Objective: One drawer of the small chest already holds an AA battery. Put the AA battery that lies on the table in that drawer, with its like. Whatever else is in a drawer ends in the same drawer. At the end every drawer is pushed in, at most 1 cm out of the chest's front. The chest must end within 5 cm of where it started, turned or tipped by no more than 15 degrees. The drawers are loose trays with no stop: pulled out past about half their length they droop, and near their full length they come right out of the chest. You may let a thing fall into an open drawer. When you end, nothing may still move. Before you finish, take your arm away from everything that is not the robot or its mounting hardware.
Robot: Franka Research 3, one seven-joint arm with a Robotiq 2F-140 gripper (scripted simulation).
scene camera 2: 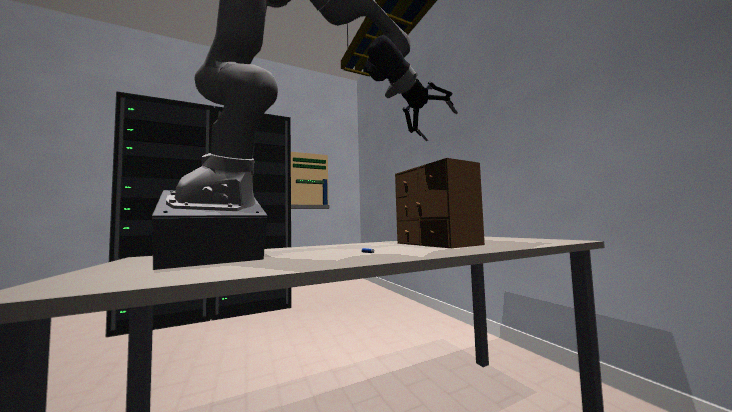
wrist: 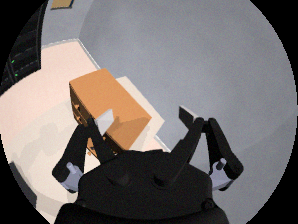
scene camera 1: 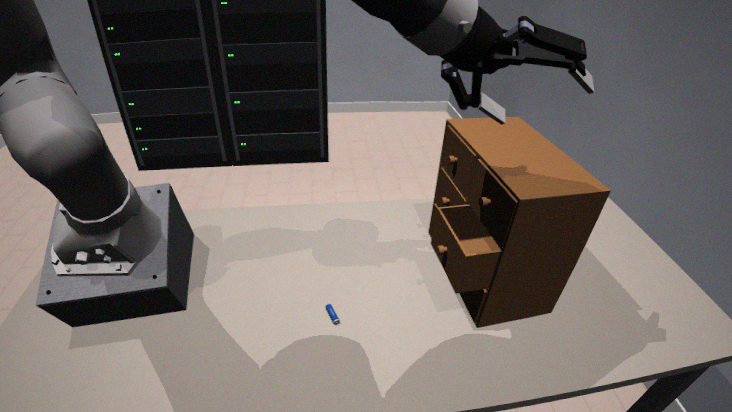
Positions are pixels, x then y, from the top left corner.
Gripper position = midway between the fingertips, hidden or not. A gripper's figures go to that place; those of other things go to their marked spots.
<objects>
The gripper (scene camera 1: 543, 102) is 0.64 m from the lens. A brown chest (scene camera 1: 558, 202): 0.70 m from the lens.
</objects>
